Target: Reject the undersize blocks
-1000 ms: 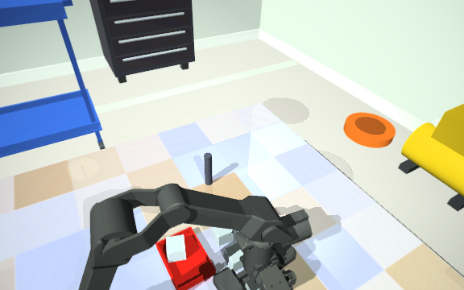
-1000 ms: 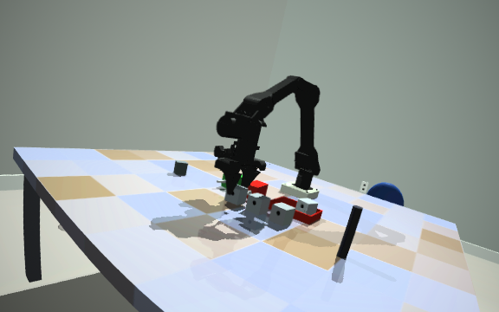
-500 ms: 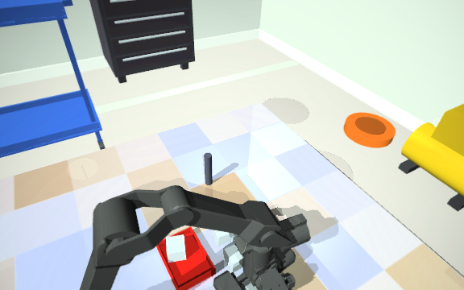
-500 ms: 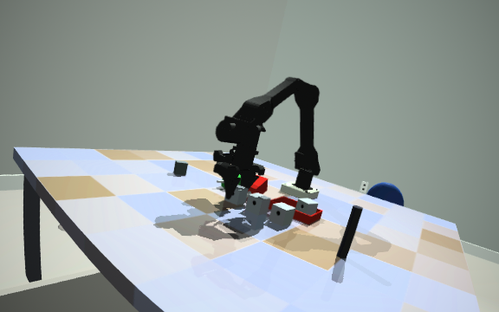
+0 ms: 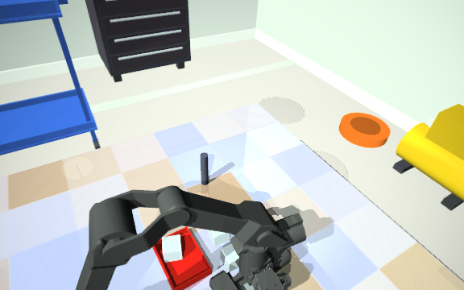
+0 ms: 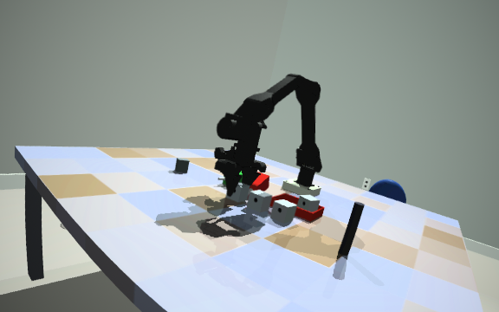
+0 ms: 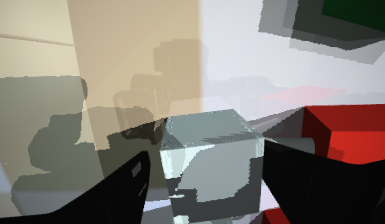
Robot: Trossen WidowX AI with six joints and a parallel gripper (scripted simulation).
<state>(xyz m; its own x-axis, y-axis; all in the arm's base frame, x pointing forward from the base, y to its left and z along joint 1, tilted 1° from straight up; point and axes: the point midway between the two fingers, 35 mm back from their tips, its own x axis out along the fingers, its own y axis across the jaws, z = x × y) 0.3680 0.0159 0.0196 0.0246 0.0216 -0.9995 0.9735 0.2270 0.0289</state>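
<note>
My gripper tip is 13 cm past the red reject tray and 13 cm to the right of it. Also, from my gripper tip: green GO gauge (8 cm behind, 12 cm to the right, 1 cm above).
</note>
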